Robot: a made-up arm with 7 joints.
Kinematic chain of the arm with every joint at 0, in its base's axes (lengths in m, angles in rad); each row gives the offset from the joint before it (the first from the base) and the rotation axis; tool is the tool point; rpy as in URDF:
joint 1: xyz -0.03 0 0.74 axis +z
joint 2: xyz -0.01 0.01 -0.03 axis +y
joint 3: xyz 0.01 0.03 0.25 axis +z
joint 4: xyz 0.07 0 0.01 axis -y
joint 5: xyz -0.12 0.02 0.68 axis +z
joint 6: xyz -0.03 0.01 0 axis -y
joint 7: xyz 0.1 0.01 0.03 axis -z
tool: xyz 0.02 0.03 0 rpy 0.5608 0.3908 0.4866
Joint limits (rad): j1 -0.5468..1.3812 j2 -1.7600..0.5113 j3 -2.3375..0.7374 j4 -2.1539..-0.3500 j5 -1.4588..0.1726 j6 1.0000..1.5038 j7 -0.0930..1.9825
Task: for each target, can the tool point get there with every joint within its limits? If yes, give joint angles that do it. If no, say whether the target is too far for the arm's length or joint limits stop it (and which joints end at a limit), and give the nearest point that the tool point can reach.
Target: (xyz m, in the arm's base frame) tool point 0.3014 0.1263 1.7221
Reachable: yes | joints -0.1295 -0.3411 0.1669 -0.9124 -1.0567 1.1075 1.3298
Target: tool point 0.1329 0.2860 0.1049
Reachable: no: joint limits stop it (at a limit: joint 2, joint 4, joint 6, joint 7) | nearest point 0.2716 0.5295 0.2245 | short by 0.305 m
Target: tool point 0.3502 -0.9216 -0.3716
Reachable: no: too far | nearest point 0.2740 -0.7369 0.0687 | short by 0.484 m
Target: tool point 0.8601 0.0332 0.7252
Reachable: yes | joints 0.8065 0.2834 -0.8913 -1.8002 -0.7891 1.3711 0.8759
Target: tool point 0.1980 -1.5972 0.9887
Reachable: no: too far | nearest point 0.0998 -1.0778 0.8983 | short by 0.536 m
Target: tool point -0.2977 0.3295 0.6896
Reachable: no: joint limits stop it (at a limit: joint 1, joint 3, joint 4, joint 6, joint 7) | nearest point -0.4880 0.6648 0.6685 | short by 0.386 m
